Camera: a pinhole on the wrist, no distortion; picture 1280 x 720 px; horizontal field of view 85.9 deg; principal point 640.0 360.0 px. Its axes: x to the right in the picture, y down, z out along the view. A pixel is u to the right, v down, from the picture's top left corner.
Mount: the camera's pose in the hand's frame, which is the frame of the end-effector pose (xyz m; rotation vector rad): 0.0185 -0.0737 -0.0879 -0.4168 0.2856 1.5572
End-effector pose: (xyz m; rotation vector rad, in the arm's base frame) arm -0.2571 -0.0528 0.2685 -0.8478 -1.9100 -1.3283
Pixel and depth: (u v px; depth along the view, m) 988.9 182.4 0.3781
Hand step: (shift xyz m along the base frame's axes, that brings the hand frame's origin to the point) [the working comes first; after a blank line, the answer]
In the camera's frame: 0.1919 -0.0977 0.3781

0.1383 0.2530 0.1601
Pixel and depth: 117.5 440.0 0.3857
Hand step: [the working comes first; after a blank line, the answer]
In the camera's frame: -0.2931 0.0449 0.3857

-0.1614 0.3068 -0.2434
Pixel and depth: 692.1 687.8 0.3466
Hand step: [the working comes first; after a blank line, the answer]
In the camera's frame: 0.0263 0.1653 0.3466

0.1469 0.1908 -0.1458
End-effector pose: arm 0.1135 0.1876 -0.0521 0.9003 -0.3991 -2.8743
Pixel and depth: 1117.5 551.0 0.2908
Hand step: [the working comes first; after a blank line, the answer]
In the camera's frame: 0.2020 0.0808 0.2908

0.0293 -0.1894 0.1743
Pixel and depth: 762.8 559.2 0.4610
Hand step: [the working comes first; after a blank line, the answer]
In the camera's frame: 0.0823 0.1336 0.4610

-0.0312 -0.0992 0.3594
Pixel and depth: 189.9 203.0 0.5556
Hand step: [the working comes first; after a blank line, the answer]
In the camera's frame: -0.3637 -0.1269 0.5556

-0.4139 0.2603 0.3601
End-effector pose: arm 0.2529 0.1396 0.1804 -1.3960 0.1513 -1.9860
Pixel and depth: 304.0 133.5 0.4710
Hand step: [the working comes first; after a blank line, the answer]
In the camera's frame: -0.2302 -0.1552 0.4710

0.3282 0.1030 0.3228
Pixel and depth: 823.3 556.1 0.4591
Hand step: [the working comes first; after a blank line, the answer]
In the camera's frame: 0.1224 0.1309 0.4591

0.3611 -0.0093 -0.1161
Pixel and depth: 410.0 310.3 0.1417
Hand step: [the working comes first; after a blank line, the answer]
In the camera's frame: -0.0474 -0.0102 0.1417

0.0237 0.0487 0.0637
